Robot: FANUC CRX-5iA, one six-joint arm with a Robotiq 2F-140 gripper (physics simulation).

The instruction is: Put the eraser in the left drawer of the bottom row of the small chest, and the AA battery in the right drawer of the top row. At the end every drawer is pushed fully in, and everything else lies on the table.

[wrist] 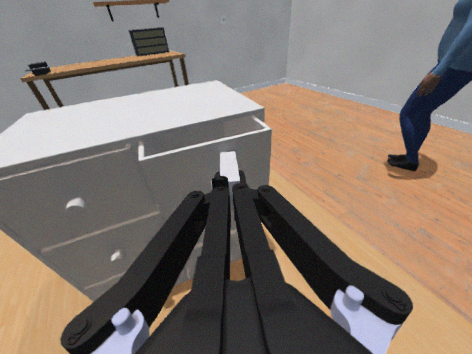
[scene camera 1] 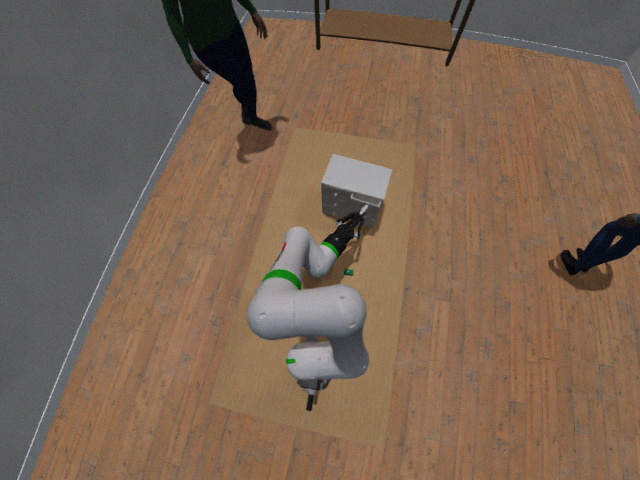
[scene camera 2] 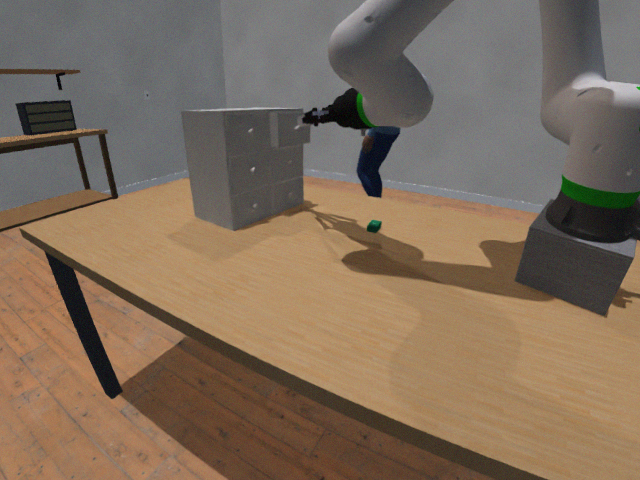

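Pixels of known places: gripper, fingertip midpoint: [wrist: 228, 163] [scene camera 1: 366, 207] [scene camera 2: 299, 122]; arm's base, link origin: [scene camera 2: 586, 223].
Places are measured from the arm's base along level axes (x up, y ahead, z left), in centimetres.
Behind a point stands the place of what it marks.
The small chest [scene camera 1: 360, 173] {x 16.7, y 86.4, z -8.8 cm} [scene camera 2: 209, 165] {x 2.9, y 85.9, z 7.9 cm} [wrist: 120, 112] {x 16.7, y 85.2, z -6.0 cm} is light grey, with two columns of three drawers. Its top right drawer [scene camera 1: 366, 199] {x 6.9, y 78.3, z -13.7 cm} [scene camera 2: 292, 129] {x 11.1, y 71.5, z -11.2 cm} [wrist: 200, 167] {x 13.2, y 71.6, z -10.9 cm} stands out a little; the other drawer fronts that show look flush. My gripper [scene camera 1: 364, 208] {x 13.0, y 70.6, z -13.7 cm} [scene camera 2: 303, 119] {x 13.0, y 70.6, z -13.7 cm} [wrist: 228, 163] {x 13.0, y 70.6, z -13.7 cm} is shut with nothing between its fingers, its tips at or very near that drawer's front. The inside of the drawer shows as a narrow dark gap, and its contents are hidden. The eraser and the AA battery cannot be made out in any view.
A small green block [scene camera 1: 348, 272] {x -12.2, y 44.8, z -9.9 cm} [scene camera 2: 374, 225] {x -12.2, y 44.7, z -8.4 cm} lies on the table [scene camera 1: 305, 155] {x -14.0, y 118.1, z 26.5 cm} [scene camera 2: 232, 289] {x -14.0, y 60.1, z 31.3 cm}, between the chest and the robot's base [scene camera 2: 573, 268] {x -6.7, y 2.0, z 7.4 cm}. A workbench [scene camera 2: 51, 135] [wrist: 110, 63] stands behind the chest. Two people stand on the floor beyond the table.
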